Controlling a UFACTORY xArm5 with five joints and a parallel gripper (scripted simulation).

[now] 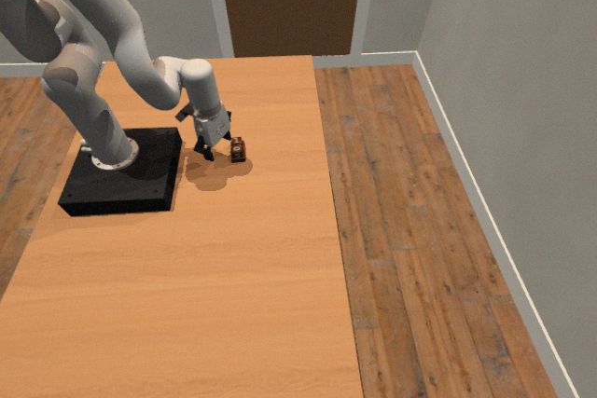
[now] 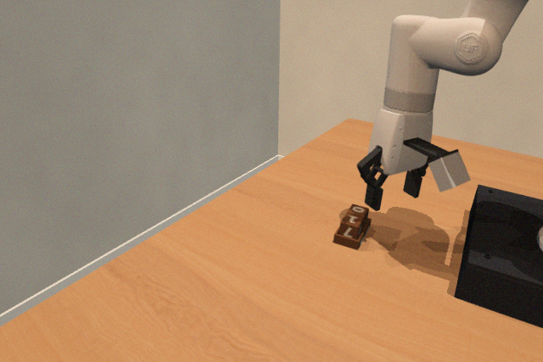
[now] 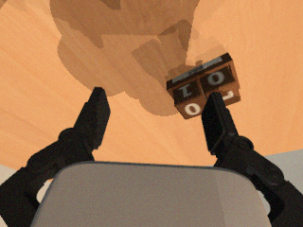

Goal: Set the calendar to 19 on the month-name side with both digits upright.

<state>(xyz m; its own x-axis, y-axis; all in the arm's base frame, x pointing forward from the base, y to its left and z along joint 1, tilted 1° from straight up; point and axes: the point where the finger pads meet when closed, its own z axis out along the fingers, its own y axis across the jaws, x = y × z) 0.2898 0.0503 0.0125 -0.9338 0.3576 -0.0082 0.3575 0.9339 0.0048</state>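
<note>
Right now my hand is 5 cm short of the brown date cube, 5 cm above it and 3 cm to the right of it. Also, from my hand: tray: 7 cm below, 4 cm to the left, 4 cm ahead.
</note>
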